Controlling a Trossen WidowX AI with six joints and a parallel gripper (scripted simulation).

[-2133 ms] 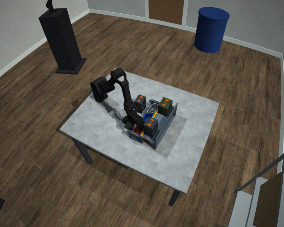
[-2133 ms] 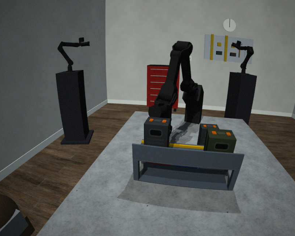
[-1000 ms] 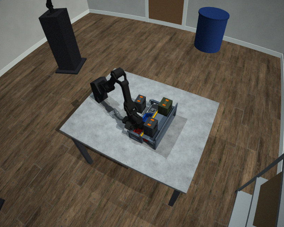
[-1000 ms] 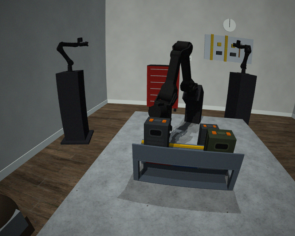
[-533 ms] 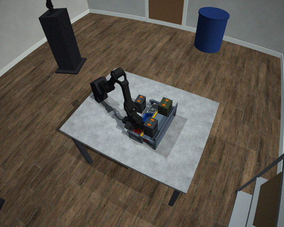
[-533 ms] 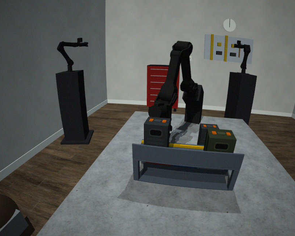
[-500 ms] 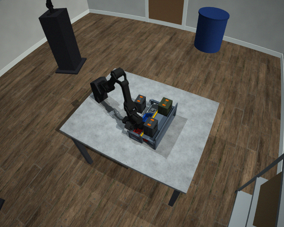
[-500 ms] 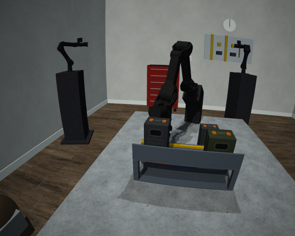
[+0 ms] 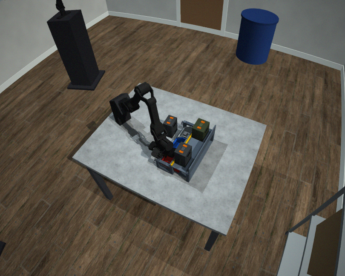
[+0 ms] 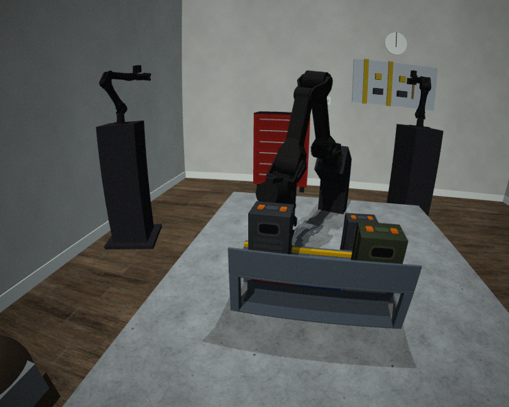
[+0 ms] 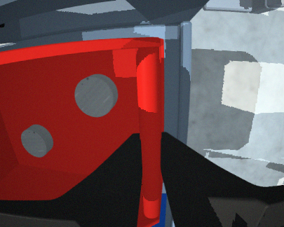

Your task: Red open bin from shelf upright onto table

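Right now the red open bin is 6 cm ahead of my hand, 2 cm to the right of it and 2 cm below it. From my hand the other things lie so: yellow rail 13 cm ahead, 7 cm to the left, 4 cm above; grey bin 14 cm ahead, 19 cm to the left, 2 cm below; blue bin 10 cm ahead, 8 cm to the left, 2 cm below.
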